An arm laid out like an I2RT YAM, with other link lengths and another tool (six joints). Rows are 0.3 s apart.
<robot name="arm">
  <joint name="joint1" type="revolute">
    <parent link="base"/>
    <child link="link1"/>
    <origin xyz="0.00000 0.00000 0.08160"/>
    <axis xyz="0 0 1"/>
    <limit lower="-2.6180" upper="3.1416"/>
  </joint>
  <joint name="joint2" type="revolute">
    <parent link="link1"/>
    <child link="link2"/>
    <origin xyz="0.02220 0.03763 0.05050"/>
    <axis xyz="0 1 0"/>
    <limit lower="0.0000" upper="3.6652"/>
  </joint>
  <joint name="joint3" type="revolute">
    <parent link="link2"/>
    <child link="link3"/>
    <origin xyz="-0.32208 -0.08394 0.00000"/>
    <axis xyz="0 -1 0"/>
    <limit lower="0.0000" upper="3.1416"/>
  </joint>
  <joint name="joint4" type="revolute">
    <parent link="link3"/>
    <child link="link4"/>
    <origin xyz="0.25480 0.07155 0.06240"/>
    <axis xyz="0 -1 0"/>
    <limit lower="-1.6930" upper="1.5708"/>
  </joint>
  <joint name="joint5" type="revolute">
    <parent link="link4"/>
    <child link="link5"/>
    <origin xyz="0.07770 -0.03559 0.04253"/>
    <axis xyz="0 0 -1"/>
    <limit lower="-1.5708" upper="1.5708"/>
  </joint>
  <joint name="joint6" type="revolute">
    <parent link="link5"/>
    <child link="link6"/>
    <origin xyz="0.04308 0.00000 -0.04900"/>
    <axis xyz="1 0 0"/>
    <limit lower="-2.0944" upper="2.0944"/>
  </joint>
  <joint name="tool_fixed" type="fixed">
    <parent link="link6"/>
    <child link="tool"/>
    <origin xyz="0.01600 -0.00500 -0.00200" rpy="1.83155 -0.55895 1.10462"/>
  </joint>
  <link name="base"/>
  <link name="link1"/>
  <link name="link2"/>
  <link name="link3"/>
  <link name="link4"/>
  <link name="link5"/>
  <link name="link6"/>
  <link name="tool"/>
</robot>
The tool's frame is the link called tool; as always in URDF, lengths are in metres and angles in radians.
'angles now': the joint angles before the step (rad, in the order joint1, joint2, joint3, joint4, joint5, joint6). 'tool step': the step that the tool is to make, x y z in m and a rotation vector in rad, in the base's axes. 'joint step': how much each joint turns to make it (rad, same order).
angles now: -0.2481 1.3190 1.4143 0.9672 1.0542 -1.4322
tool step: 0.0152 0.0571 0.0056 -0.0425 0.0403 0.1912
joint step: 0.2427 -0.0005 0.0001 0.0806 -0.0190 -0.1338
